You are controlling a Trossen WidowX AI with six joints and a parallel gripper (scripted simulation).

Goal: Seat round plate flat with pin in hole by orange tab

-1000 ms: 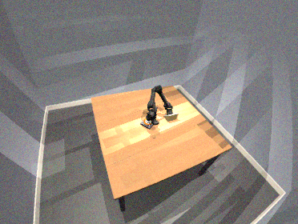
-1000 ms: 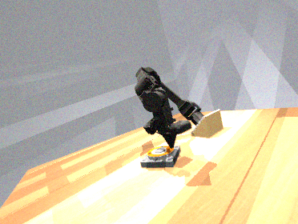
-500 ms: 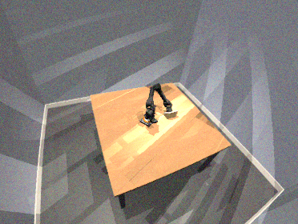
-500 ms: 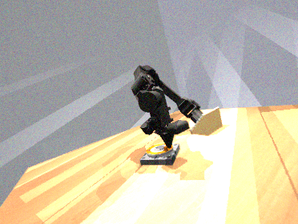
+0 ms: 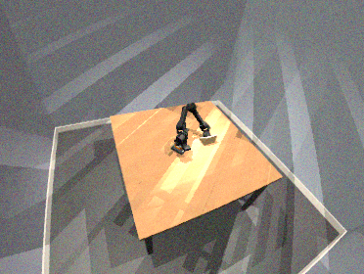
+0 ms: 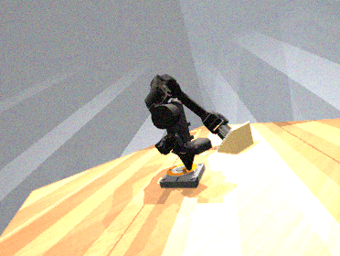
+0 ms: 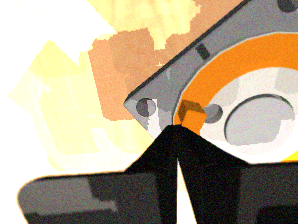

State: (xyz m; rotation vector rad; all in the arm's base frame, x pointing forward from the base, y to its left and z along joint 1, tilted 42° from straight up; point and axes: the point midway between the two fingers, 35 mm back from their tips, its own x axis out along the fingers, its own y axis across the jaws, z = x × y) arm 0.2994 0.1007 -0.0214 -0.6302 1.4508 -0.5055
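My gripper tip is 30 mm to the left of the round plate. Round my gripper tip: base (50 mm to the right, 20 mm below).
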